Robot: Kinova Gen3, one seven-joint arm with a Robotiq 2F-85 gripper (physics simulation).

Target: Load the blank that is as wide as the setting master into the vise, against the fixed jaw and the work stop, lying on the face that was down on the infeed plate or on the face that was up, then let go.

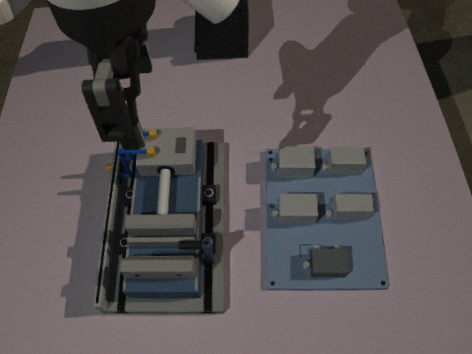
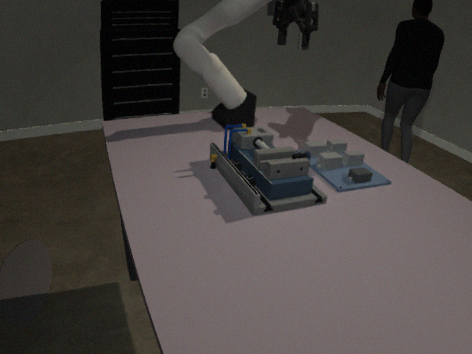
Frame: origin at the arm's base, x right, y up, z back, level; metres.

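Seen in the pictures: gripper, fingertip midpoint: (image 1: 138,106) (image 2: 291,47); arm's base at its link origin: (image 1: 224,4) (image 2: 236,100).
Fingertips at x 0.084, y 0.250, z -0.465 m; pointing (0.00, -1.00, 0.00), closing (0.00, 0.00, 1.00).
Observation:
Offsets run from my fingertips to a thing's top centre. "pt": to the spot under its first point.
My gripper (image 1: 120,117) (image 2: 293,44) is open, high above the table toward the rear of the vise. Four light grey blanks {dx -0.196, dy -0.292, dz +0.113 m} (image 1: 296,162) {dx -0.285, dy -0.292, dz +0.112 m} (image 1: 346,160) {dx -0.190, dy -0.292, dz +0.024 m} (image 1: 298,208) {dx -0.281, dy -0.292, dz +0.023 m} (image 1: 353,207) stand in two rows on the blue infeed plate {dx -0.235, dy -0.328, dz +0.022 m} (image 1: 285,250) (image 2: 334,181). A dark grey block {dx -0.230, dy -0.304, dz -0.068 m} (image 1: 331,261) (image 2: 361,175), seemingly the setting master, lies at the plate's front. In the vise, the front jaw (image 1: 159,267) (image 2: 287,169), seemingly the fixed one, faces the screw-driven jaw (image 1: 161,225). A light strip and the work stop's black rod {dx -0.023, dy -0.240, dz -0.053 m} (image 1: 190,245) lie between them; no blank shows there. Which blank matches in width is hard to tell.
Blue hoses {pt dx +0.063, dy -0.227, dz +0.096 m} (image 1: 135,151) (image 2: 226,142) with orange tips rise at the vise's rear left. A low grey wall (image 2: 235,177) runs along the vise's left side. The black robot base (image 1: 221,35) stands behind. A person (image 2: 412,65) stands beyond the table.

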